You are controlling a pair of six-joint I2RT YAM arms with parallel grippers.
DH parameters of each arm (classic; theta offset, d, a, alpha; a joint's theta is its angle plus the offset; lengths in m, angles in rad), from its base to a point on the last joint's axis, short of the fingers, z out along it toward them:
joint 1: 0 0.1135 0.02 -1.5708
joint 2: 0 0 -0.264 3.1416
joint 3: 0.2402 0 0.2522 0
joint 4: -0.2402 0 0.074 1.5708
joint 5: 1.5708 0 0 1.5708
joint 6: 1.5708 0.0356 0 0
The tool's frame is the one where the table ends.
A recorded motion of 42 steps. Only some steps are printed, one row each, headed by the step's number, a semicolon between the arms.
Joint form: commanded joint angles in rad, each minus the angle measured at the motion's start. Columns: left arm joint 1, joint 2, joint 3, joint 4, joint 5, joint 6; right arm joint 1, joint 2, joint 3, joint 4, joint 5, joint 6.
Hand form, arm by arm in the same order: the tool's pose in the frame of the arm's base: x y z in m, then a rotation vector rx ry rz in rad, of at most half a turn. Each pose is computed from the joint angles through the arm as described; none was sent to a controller.
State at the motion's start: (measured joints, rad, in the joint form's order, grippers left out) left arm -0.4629 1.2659 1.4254 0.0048 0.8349 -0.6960; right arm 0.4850 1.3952 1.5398 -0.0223 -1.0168 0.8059
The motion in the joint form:
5: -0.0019 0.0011 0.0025 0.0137 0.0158 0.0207; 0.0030 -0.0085 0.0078 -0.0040 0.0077 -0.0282
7: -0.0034 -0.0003 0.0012 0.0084 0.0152 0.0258; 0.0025 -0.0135 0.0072 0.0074 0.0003 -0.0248
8: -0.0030 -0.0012 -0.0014 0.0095 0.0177 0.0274; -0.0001 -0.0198 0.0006 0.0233 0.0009 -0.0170
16: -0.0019 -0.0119 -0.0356 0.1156 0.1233 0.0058; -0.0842 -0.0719 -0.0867 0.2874 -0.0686 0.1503
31: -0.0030 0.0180 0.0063 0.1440 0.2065 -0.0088; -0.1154 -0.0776 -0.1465 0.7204 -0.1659 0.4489
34: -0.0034 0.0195 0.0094 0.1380 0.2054 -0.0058; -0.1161 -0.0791 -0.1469 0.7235 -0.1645 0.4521
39: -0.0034 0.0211 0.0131 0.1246 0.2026 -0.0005; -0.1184 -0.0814 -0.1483 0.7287 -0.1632 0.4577
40: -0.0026 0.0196 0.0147 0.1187 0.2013 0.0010; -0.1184 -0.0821 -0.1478 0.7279 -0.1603 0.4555
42: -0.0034 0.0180 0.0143 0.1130 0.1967 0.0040; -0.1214 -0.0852 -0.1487 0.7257 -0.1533 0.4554
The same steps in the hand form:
5: 0.2286 -0.1446 0.4813 0.6284 1.5206 -1.4863; 0.2473 0.1654 0.4840 -0.7200 1.6175 1.6796
7: 0.2281 -0.1448 0.4807 0.6308 1.5233 -1.4840; 0.2454 0.1644 0.4862 -0.7313 1.6027 1.6824
8: 0.2281 -0.1447 0.4802 0.6338 1.5230 -1.4841; 0.2442 0.1629 0.4872 -0.7294 1.5915 1.6823
16: 0.2227 -0.1443 0.4809 0.7510 1.4434 -1.5423; 0.2401 0.1359 0.4955 -0.7245 1.4707 1.7155
31: 0.2245 -0.1473 0.4890 0.8420 1.4051 -1.5856; 0.2270 0.1233 0.5086 -0.8375 1.3119 1.8072
34: 0.2248 -0.1475 0.4891 0.8414 1.4078 -1.5844; 0.2264 0.1228 0.5090 -0.8360 1.3095 1.8073
39: 0.2253 -0.1477 0.4888 0.8377 1.4164 -1.5823; 0.2257 0.1219 0.5095 -0.8332 1.3073 1.8073
40: 0.2249 -0.1473 0.4891 0.8356 1.4186 -1.5808; 0.2255 0.1218 0.5098 -0.8314 1.3045 1.8053
42: 0.2246 -0.1472 0.4889 0.8317 1.4215 -1.5781; 0.2252 0.1208 0.5103 -0.8212 1.3025 1.8025

